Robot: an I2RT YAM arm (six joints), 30 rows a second.
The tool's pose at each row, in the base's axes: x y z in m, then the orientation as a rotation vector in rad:
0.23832, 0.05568, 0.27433, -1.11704, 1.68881, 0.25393
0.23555, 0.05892, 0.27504, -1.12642, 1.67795, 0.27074
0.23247, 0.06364, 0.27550, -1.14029, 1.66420, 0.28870
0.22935, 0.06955, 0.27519, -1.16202, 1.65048, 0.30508
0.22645, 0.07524, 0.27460, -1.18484, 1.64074, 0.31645
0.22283, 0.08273, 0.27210, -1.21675, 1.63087, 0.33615
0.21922, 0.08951, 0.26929, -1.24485, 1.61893, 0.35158
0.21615, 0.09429, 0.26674, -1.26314, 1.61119, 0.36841
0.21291, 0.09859, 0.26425, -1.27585, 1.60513, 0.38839
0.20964, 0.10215, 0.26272, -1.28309, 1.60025, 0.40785
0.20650, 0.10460, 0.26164, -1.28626, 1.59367, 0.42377
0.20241, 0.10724, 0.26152, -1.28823, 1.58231, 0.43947
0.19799, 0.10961, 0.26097, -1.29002, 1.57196, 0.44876
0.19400, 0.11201, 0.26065, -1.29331, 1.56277, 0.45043
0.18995, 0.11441, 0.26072, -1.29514, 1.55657, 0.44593
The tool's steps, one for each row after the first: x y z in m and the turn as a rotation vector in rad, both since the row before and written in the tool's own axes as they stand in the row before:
-0.00232, 0.00365, -0.00001, -0.01446, -0.01123, -0.00253
-0.00292, 0.00475, 0.00095, -0.01755, -0.01228, -0.00575
-0.00292, 0.00562, 0.00216, -0.02151, -0.00873, -0.01063
-0.00260, 0.00535, 0.00240, -0.01976, -0.00324, -0.01152
-0.00204, 0.00735, 0.00416, -0.03067, -0.00254, -0.01249
-0.00147, 0.00697, 0.00402, -0.02542, -0.00382, -0.01334
-0.00064, 0.00546, 0.00293, -0.02080, -0.00469, -0.00562
-0.00046, 0.00532, 0.00258, -0.01951, -0.00659, -0.00060
-0.00085, 0.00470, 0.00170, -0.01594, -0.00760, 0.00247
-0.00061, 0.00400, 0.00081, -0.01099, -0.00924, 0.00199
-0.00157, 0.00461, 0.00013, -0.00954, -0.01321, -0.00006
-0.00109, 0.00493, 0.00002, -0.00565, -0.01025, -0.00226
-0.00127, 0.00449, 0.00018, -0.00207, -0.00607, -0.00572
-0.00164, 0.00441, 0.00001, 0.00231, -0.00228, -0.00620

